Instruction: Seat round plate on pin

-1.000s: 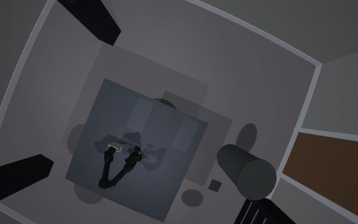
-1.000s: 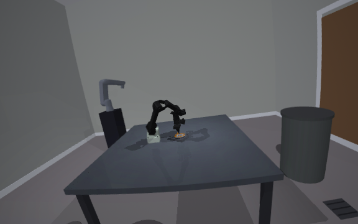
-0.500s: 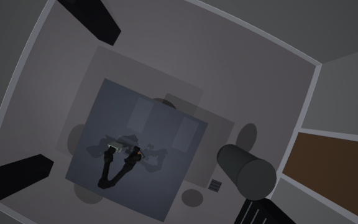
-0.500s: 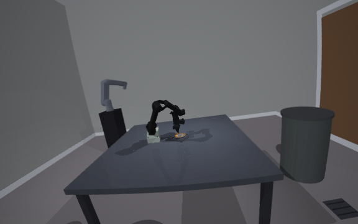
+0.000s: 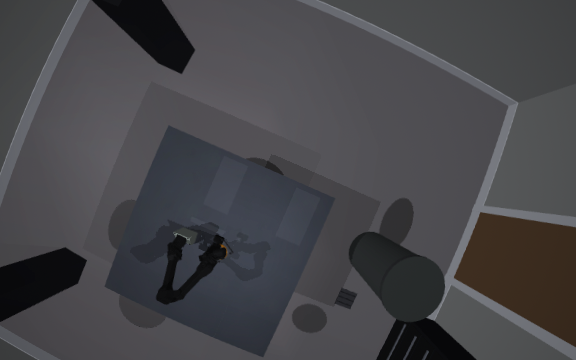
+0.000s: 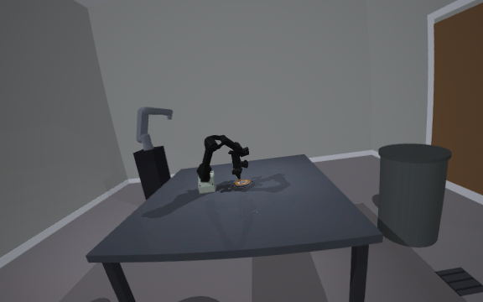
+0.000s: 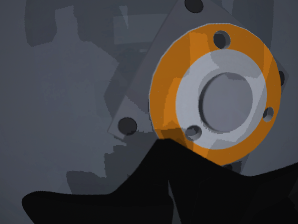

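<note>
Right now the base is 3 cm ahead of my gripper tip, 4 cm to the right of it and 2 cm below it.
</note>
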